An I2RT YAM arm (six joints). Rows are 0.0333 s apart.
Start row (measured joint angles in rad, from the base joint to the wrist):
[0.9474, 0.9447, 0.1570, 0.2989, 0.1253, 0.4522]
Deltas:
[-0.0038, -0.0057, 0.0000, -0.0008, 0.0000, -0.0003]
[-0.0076, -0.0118, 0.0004, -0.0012, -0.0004, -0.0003]
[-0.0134, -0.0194, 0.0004, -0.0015, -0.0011, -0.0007]
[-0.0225, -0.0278, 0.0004, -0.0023, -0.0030, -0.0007]
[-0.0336, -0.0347, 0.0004, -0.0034, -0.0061, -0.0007]
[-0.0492, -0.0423, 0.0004, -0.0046, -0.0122, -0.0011]
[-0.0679, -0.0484, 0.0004, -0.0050, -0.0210, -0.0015]
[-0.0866, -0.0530, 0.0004, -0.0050, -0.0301, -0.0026]
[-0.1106, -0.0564, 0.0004, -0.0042, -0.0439, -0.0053]
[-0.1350, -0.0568, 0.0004, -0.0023, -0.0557, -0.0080]
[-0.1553, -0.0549, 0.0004, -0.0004, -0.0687, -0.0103]
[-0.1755, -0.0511, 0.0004, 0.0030, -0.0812, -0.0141]
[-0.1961, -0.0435, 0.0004, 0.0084, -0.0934, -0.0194]
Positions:
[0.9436, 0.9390, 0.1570, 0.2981, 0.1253, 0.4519]
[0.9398, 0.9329, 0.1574, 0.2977, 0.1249, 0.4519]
[0.9340, 0.9253, 0.1574, 0.2974, 0.1242, 0.4515]
[0.9249, 0.9169, 0.1574, 0.2966, 0.1223, 0.4515]
[0.9138, 0.9100, 0.1574, 0.2955, 0.1192, 0.4515]
[0.8982, 0.9024, 0.1574, 0.2943, 0.1131, 0.4511]
[0.8795, 0.8963, 0.1574, 0.2939, 0.1043, 0.4507]
[0.8608, 0.8917, 0.1574, 0.2939, 0.0952, 0.4496]
[0.8368, 0.8883, 0.1574, 0.2947, 0.0814, 0.4469]
[0.8124, 0.8879, 0.1574, 0.2966, 0.0696, 0.4442]
[0.7921, 0.8898, 0.1574, 0.2985, 0.0566, 0.4419]
[0.7719, 0.8936, 0.1574, 0.3019, 0.0441, 0.4381]
[0.7513, 0.9012, 0.1574, 0.3073, 0.0319, 0.4328]

